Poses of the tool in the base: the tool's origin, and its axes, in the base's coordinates. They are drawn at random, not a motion.
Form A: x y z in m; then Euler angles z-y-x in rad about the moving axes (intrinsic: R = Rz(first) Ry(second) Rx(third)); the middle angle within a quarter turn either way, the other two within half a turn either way.
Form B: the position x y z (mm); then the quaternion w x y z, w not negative. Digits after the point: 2 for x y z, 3 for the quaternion.
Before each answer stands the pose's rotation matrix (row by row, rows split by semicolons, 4 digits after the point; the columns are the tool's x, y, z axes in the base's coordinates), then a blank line. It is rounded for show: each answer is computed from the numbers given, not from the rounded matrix.
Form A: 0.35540, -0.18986, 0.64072, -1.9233, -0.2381, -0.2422
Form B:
-0.3355 0.8916 0.3041; -0.9120 -0.3883 0.1321; 0.2359 -0.2331 0.9434

355.40, -189.86, 640.72, 0.552, -0.165, 0.031, -0.817
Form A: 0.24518, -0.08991, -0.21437, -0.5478, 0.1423, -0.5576
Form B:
0.8450 0.3779 0.3783; -0.5155 0.7634 0.3890; -0.1418 -0.5238 0.8400

245.18, -89.91, -214.37, 0.928, -0.246, 0.140, -0.241
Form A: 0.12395, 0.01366, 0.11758, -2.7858, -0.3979, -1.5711
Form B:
-0.8641 -0.3633 0.3482; -0.3211 -0.1347 -0.9374; 0.3875 -0.9219 -0.0003

123.95, 13.66, 117.58, 0.015, 0.260, -0.658, 0.707
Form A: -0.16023, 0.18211, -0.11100, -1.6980, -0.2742, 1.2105
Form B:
-0.1221 0.3818 -0.9161; -0.9549 0.2066 0.2134; 0.2708 0.9008 0.3394

-160.23, 182.11, -111.00, 0.597, 0.288, -0.497, -0.560
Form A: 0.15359, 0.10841, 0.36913, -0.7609, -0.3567, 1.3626
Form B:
0.6786 -0.1049 -0.7270; -0.6462 0.3853 -0.6588; 0.3492 0.9168 0.1937

153.59, 108.41, 369.13, 0.751, 0.524, -0.358, -0.180
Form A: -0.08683, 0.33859, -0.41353, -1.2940, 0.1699, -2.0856
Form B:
0.2693 -0.5138 0.8145; -0.9481 0.0070 0.3179; -0.1691 -0.8579 -0.4853

-86.83, 338.59, -413.53, 0.445, -0.661, 0.553, -0.244
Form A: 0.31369, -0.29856, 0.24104, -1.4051, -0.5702, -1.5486
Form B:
0.1388 0.1109 0.9841; -0.8303 -0.5286 0.1767; 0.5398 -0.8416 0.0187

313.69, -298.56, 241.04, 0.397, -0.642, 0.280, -0.593
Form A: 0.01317, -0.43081, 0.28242, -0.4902, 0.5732, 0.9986
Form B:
0.7412 0.6572 -0.1367; -0.3956 0.2631 -0.8800; -0.5423 0.7063 0.4549

13.17, -430.81, 282.42, 0.784, 0.506, 0.129, -0.336
